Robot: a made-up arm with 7 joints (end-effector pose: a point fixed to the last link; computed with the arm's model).
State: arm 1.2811 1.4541 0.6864 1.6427 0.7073 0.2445 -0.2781
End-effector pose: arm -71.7 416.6 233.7 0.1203 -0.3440 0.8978 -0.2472
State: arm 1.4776 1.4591 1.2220 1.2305 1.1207 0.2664 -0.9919
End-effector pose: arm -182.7 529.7 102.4 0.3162 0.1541 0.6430 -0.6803
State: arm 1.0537 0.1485 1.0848 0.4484 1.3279 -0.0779 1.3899
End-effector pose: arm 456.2 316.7 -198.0 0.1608 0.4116 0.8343 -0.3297
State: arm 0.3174 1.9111 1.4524 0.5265 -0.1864 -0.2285 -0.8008
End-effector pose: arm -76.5 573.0 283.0 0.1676 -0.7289 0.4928 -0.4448
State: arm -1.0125 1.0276 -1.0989 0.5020 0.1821 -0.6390 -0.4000
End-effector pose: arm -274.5 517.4 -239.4 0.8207 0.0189 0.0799 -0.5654
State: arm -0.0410 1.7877 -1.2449 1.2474 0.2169 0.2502 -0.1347
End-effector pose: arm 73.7 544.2 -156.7 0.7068 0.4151 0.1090 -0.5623
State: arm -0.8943 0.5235 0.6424 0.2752 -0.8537 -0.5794 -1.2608
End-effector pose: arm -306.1 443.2 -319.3 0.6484 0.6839 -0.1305 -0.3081
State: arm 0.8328 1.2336 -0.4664 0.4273 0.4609 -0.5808 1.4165
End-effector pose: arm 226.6 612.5 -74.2 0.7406 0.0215 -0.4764 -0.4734
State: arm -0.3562 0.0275 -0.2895 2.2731 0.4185 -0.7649 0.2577
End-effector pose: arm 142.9 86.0 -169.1 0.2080 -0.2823 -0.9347 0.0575
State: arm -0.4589 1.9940 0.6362 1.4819 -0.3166 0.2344 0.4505
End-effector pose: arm 307.2 350.7 144.7 0.4267 0.6466 -0.2269 -0.5902
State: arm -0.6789 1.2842 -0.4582 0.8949 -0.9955 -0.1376 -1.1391
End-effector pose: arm 10.3 539.1 -281.1 0.2874 0.3801 -0.3411 -0.8103
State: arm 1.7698 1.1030 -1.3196 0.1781 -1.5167 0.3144 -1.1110
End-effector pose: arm 274.6 599.3 67.2 0.0982 -0.8899 -0.0133 0.4453
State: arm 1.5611 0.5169 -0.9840 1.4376 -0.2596 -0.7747 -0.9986
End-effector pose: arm 380.5 105.7 141.0 0.2422 -0.0487 0.9619 0.1171
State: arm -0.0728 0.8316 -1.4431 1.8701 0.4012 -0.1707 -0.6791
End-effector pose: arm 8.8 119.7 -320.7 0.8166 -0.1702 -0.4790 -0.2733
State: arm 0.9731 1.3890 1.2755 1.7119 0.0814 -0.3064 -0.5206
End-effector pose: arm -124.4 422.0 176.6 0.5012 -0.5332 0.6109 -0.3020
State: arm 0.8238 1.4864 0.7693 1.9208 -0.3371 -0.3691 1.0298
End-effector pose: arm 6.5 341.3 236.5 0.1716 0.7806 -0.3830 -0.4633
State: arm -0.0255 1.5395 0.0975 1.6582 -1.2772 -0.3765 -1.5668
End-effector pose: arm 261.8 395.6 10.9 0.3727 -0.4459 0.6759 0.4533
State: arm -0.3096 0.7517 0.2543 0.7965 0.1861 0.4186 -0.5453
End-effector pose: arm 80.9 490.5 -346.1 0.8062 0.5779 -0.0885 0.0908
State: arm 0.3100 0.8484 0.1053 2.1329 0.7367 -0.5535 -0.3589
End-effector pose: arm 233.6 258.7 -1.7 0.1287 -0.0635 -0.9894 0.0237
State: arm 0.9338 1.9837 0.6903 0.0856 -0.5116 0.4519 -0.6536
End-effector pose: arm -174.5 629.5 150.7 0.2558 0.7612 -0.0266 0.5953
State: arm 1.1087 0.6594 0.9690 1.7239 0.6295 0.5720 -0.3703
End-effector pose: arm 115.8 455.6 107.2 0.1381 0.0570 -0.8539 0.4985
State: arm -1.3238 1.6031 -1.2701 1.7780 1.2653 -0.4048 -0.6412
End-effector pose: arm -213.2 371.5 -132.6 0.9461 0.1370 0.2532 -0.1484
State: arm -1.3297 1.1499 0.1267 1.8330 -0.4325 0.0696 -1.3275
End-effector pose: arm 5.9 344.5 -258.7 0.4560 0.5123 -0.5903 -0.4257
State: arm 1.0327 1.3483 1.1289 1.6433 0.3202 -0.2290 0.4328
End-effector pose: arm -92.5 444.9 186.2 0.1799 -0.5787 0.7952 0.0209
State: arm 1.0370 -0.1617 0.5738 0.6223 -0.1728 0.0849 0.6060
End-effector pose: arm 495.0 143.7 -142.6 0.6543 -0.2908 -0.6980 -0.0101
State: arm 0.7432 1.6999 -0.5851 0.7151 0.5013 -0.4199 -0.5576
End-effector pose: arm 128.7 625.3 73.0 0.3469 0.7406 -0.5755 0.0048
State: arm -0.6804 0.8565 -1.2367 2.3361 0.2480 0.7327 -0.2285
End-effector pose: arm -76.0 94.4 -193.0 0.8271 -0.3183 -0.0913 -0.4541
